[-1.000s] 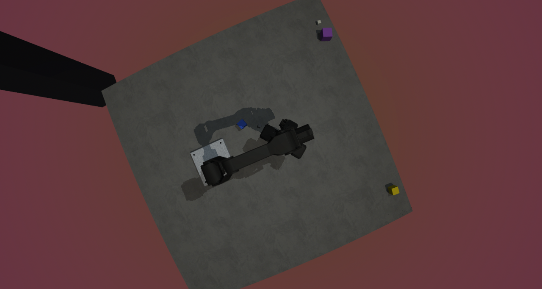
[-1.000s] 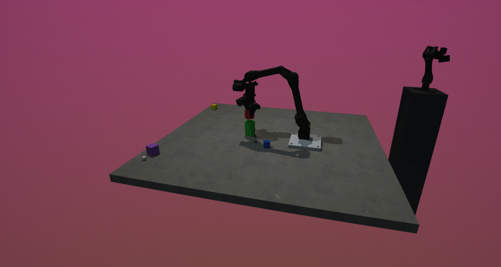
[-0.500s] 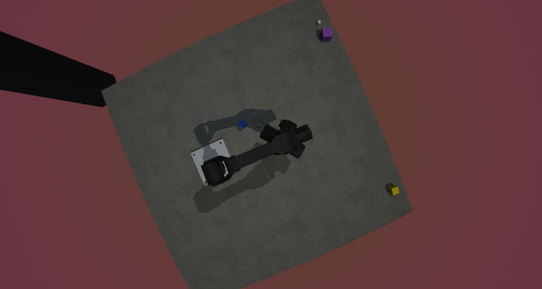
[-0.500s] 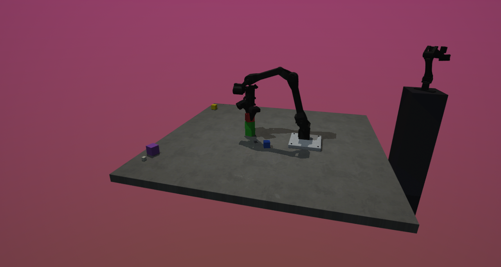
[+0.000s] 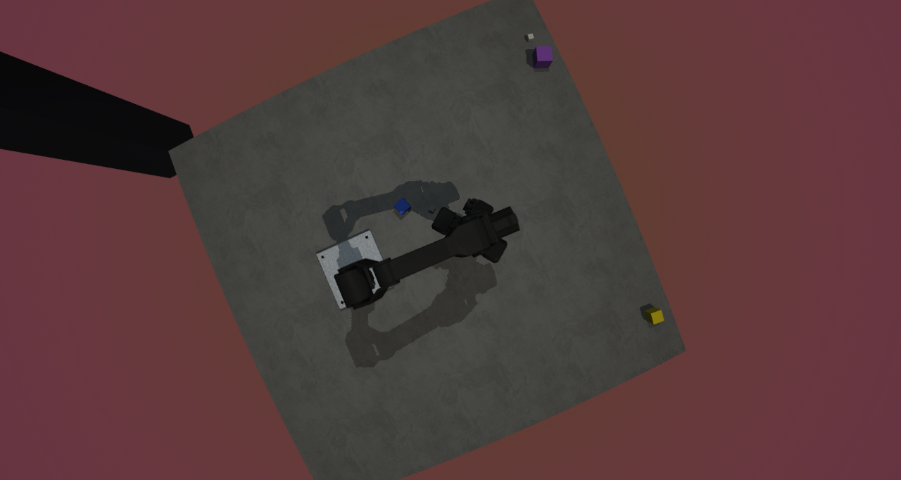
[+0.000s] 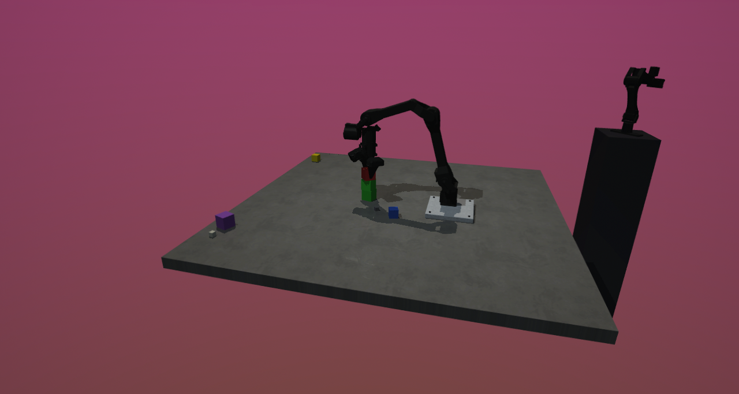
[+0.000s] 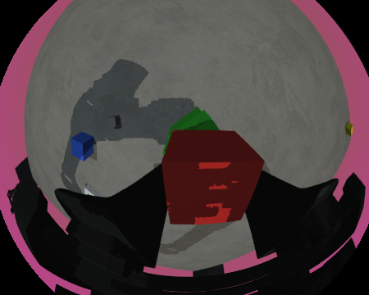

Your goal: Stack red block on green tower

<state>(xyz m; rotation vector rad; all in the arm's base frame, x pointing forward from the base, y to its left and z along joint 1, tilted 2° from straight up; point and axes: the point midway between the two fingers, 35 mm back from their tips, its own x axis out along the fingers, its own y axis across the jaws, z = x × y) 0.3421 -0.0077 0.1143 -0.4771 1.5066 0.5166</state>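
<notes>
My gripper tip is now 10 mm below the red block. Also, from my gripper tip: tiny dark cube 60 mm behind, 110 mm to the left, 90 mm below; then purple block 440 mm ahead, 400 mm to the left, 80 mm below; then blue block 140 mm behind, 150 mm to the left, 80 mm below.
</notes>
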